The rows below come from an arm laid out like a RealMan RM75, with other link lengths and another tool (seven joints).
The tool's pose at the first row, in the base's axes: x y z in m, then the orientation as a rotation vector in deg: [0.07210, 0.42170, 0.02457, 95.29, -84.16, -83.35]
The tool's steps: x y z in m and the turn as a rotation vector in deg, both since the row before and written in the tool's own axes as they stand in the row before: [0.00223, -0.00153, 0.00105, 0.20, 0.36, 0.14]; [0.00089, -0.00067, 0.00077, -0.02, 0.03, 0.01]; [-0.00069, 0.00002, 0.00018, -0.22, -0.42, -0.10]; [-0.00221, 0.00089, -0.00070, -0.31, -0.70, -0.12]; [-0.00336, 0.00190, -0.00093, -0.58, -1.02, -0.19]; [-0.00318, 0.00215, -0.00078, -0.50, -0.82, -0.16]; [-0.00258, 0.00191, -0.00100, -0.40, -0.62, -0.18]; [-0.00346, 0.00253, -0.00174, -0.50, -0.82, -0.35]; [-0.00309, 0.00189, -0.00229, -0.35, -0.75, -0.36]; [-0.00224, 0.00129, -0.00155, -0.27, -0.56, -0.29]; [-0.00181, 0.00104, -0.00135, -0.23, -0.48, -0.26]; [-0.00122, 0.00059, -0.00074, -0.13, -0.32, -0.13]
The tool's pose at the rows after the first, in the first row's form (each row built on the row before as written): [0.07143, 0.42043, 0.02205, 95.45, -84.25, -82.80]; [0.07088, 0.42003, 0.02088, 95.44, -84.22, -82.77]; [0.07080, 0.42070, 0.02110, 95.20, -84.17, -83.37]; [0.07140, 0.42225, 0.02295, 94.78, -84.17, -84.31]; [0.07202, 0.42444, 0.02620, 94.10, -84.03, -85.75]; [0.07244, 0.42639, 0.02957, 93.53, -83.88, -86.93]; [0.07310, 0.42778, 0.03256, 93.14, -83.70, -87.86]; [0.07441, 0.42949, 0.03666, 92.75, -83.42, -89.14]; [0.07643, 0.43084, 0.04019, 92.48, -83.24, -90.28]; [0.07785, 0.43184, 0.04265, 92.29, -83.08, -91.14]; [0.07910, 0.43260, 0.04466, 92.14, -82.94, -91.89]; [0.07984, 0.43319, 0.04588, 92.01, -82.89, -92.35]
